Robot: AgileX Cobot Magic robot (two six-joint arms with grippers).
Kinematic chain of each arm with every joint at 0, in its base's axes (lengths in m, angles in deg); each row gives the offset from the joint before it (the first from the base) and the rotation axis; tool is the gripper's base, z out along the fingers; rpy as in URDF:
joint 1: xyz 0 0 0.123 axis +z
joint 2: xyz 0 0 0 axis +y
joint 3: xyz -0.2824 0 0.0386 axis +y
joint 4: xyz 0.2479 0 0.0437 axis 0.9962 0 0.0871
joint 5: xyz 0 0 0 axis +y
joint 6: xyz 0.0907 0 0.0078 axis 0.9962 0 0.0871
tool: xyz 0 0 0 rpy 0 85 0
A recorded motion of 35 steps. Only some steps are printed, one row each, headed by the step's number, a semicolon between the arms.
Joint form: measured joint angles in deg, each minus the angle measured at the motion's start. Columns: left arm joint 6, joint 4, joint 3, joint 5, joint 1, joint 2; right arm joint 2, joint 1, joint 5, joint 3, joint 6, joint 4.
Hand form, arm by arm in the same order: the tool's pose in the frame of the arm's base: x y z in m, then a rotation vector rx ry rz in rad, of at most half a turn. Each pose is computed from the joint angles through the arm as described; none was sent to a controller.
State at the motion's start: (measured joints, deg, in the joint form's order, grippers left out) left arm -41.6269 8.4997 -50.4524 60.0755 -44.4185 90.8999; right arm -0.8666 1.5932 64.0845 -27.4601 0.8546 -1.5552
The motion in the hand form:
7: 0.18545 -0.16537 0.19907 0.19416 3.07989 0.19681; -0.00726 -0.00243 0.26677 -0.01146 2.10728 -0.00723
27: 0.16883 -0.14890 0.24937 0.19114 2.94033 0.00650; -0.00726 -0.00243 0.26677 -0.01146 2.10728 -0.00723
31: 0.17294 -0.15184 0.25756 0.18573 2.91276 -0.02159; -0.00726 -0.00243 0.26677 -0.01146 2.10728 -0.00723
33: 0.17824 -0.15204 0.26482 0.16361 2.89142 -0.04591; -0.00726 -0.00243 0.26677 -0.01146 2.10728 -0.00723
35: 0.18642 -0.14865 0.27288 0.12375 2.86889 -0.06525; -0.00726 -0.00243 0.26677 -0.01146 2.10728 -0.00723
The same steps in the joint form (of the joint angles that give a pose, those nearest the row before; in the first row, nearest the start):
7: 0.00 0.00 0.00 0.09 0.00 -2.70; 0.00 0.00 0.00 0.00 0.00 0.00
27: 1.09 0.00 0.00 1.24 0.00 -14.85; 0.00 0.00 0.00 0.00 0.00 0.00
31: 1.09 0.22 -1.80 1.12 0.12 -14.85; 0.00 0.00 0.00 0.00 0.00 0.00
33: 1.24 0.22 -3.38 1.02 1.00 -14.85; 0.00 0.00 0.00 0.00 0.00 0.00
35: 1.77 0.22 -5.11 1.02 2.94 -14.85; 0.00 0.00 0.00 0.00 0.00 0.00

